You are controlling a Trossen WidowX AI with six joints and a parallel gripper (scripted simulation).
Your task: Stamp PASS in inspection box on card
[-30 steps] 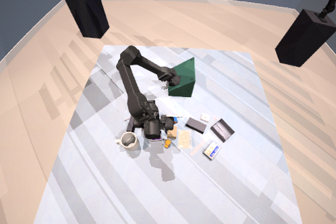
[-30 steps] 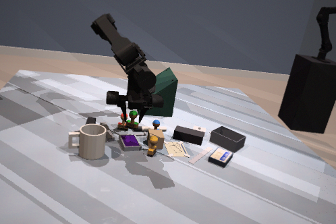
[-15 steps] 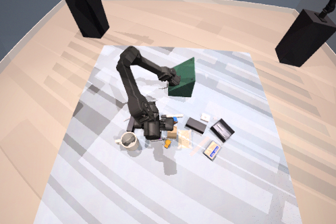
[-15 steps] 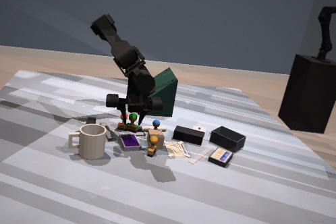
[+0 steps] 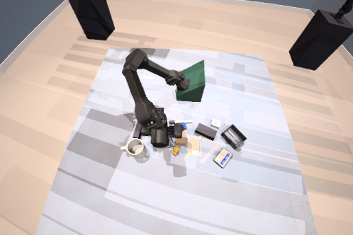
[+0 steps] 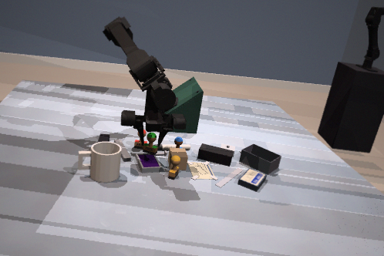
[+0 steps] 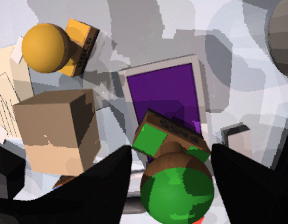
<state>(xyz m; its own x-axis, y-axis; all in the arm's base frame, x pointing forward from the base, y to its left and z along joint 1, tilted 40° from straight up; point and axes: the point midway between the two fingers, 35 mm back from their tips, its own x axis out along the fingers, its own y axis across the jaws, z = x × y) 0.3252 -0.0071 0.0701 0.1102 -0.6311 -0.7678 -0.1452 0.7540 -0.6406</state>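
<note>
My gripper tip is 60 mm above the purple ink pad. The rest, counted from my gripper tip: orange-knobbed stamp: 50 mm ahead, 80 mm to the left, 50 mm below; then green-knobbed stamp: right at my gripper tip; then cardboard box: 20 mm behind, 90 mm to the left, 40 mm below.
</note>
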